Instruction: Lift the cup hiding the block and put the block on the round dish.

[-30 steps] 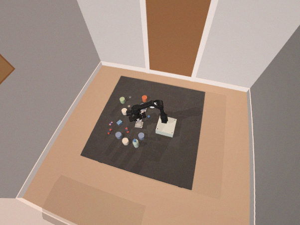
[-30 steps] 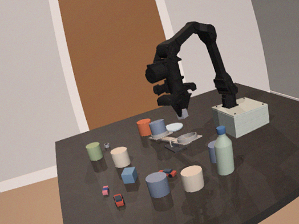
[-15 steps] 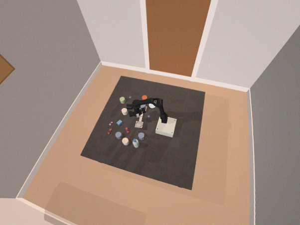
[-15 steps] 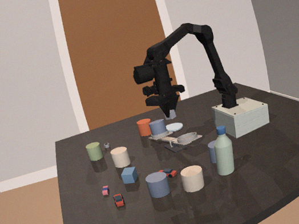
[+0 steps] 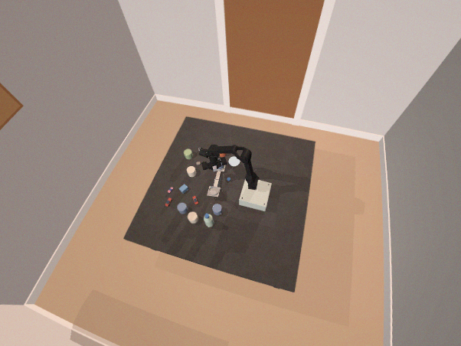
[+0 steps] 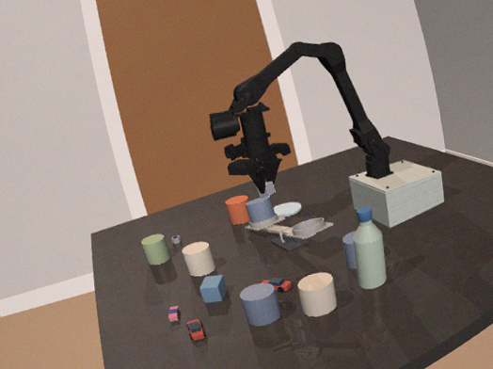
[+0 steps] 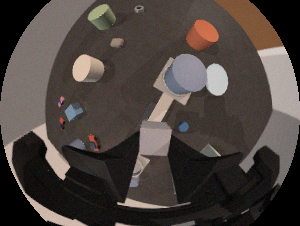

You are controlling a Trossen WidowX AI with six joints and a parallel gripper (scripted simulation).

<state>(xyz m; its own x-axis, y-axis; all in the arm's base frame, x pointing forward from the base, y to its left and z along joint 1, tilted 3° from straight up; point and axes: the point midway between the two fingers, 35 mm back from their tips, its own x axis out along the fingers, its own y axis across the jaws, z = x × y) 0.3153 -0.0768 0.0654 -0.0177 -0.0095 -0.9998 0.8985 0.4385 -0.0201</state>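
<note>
The round dish is 12 cm behind my gripper tip, 19 cm to the right of it and 14 cm below it. The rest, counted from my gripper tip: blue cube: 24 cm ahead, 15 cm to the left, 12 cm below; then tall bottle: 3 cm behind, 40 cm to the left, 3 cm below; then small balance: 1 cm behind, 3 cm to the left, 10 cm below.
</note>
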